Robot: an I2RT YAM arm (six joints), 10 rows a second.
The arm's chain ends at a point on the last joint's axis. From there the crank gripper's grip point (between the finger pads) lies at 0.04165 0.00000 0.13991 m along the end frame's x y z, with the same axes.
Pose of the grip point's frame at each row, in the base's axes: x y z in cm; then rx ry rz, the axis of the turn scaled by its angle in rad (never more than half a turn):
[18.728 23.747 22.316 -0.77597 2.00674 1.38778]
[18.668 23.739 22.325 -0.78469 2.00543 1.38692]
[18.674 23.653 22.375 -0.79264 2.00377 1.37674]
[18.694 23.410 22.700 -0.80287 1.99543 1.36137]
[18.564 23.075 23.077 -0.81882 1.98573 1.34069]
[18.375 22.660 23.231 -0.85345 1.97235 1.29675]
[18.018 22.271 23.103 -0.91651 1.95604 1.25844]
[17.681 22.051 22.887 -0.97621 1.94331 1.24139]
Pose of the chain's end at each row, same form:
[19.704 11.083 29.511 -0.77597 2.00674 1.38778]
[19.691 11.096 29.550 -0.78469 2.00543 1.38692]
[19.647 11.053 29.681 -0.79264 2.00377 1.37674]
[19.539 10.845 30.082 -0.80287 1.99543 1.36137]
[19.264 10.571 30.577 -0.81882 1.98573 1.34069]
[18.816 10.328 31.029 -0.85345 1.97235 1.29675]
[18.445 10.173 31.261 -0.91651 1.95604 1.25844]
[18.301 10.140 31.304 -0.97621 1.94331 1.24139]

